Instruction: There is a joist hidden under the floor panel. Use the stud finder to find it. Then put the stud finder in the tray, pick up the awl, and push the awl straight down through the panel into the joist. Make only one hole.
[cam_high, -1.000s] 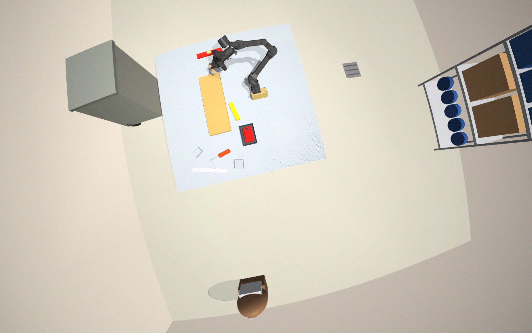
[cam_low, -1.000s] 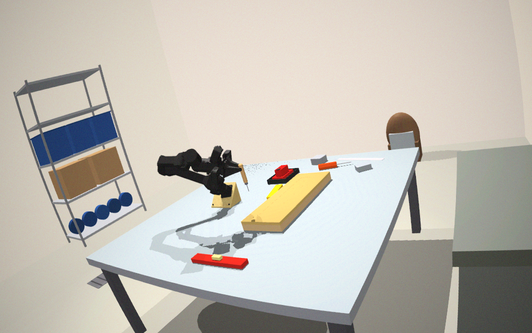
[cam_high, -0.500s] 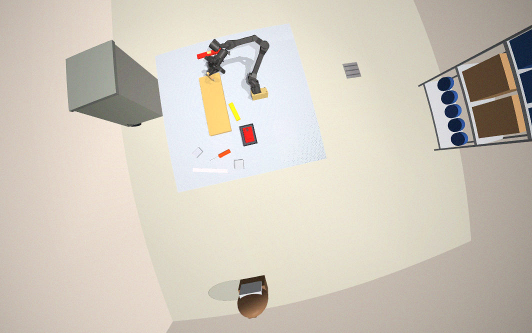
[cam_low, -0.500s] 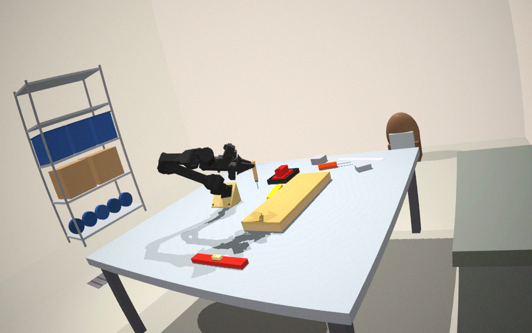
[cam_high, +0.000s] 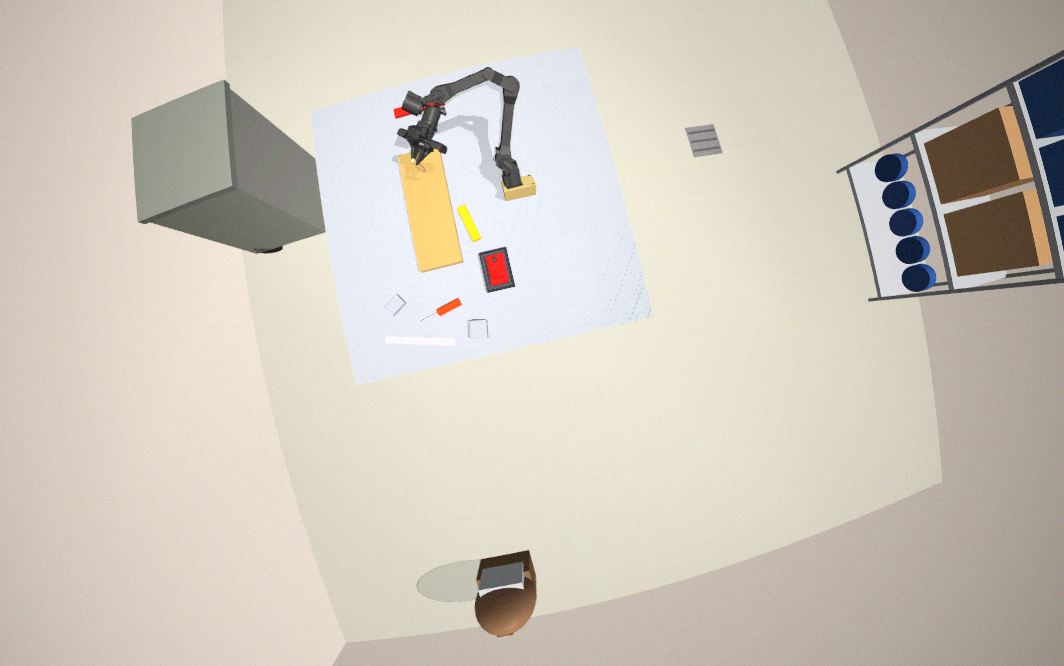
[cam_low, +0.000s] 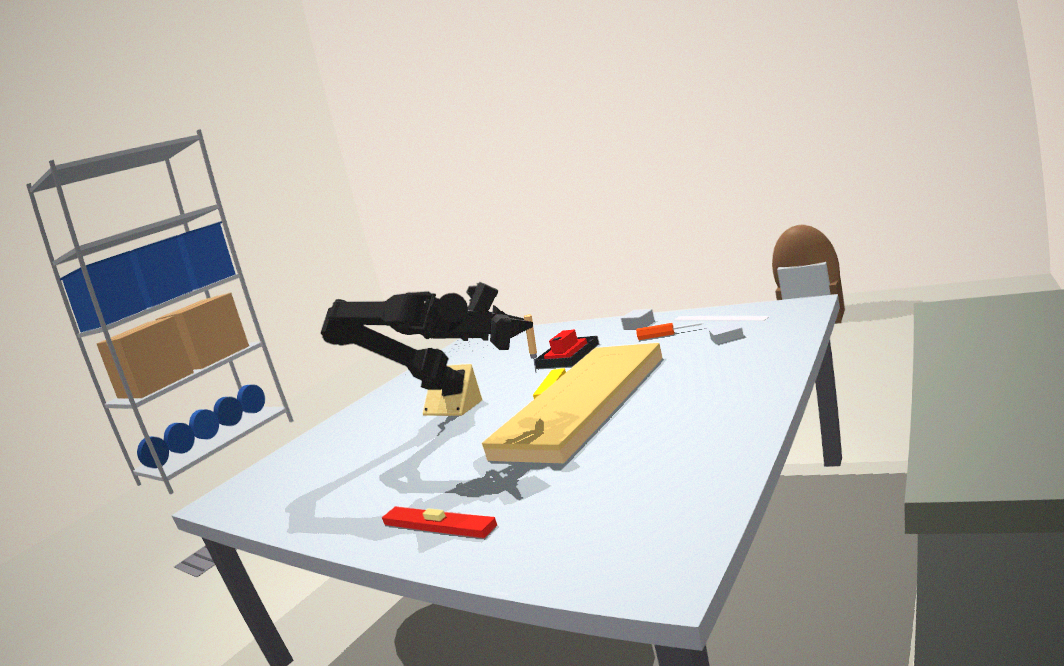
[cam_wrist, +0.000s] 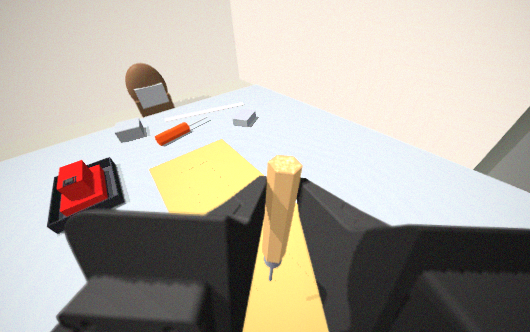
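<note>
Right now my gripper tip is 1 cm past the awl and 6 cm above it. Also, from my gripper tip: red stud finder: 17 cm behind, 41 cm to the left, 18 cm below; then yellow block: 11 cm behind, 20 cm to the left, 22 cm below; then red level: 5 cm behind, 40 cm to the right, 21 cm below.
</note>
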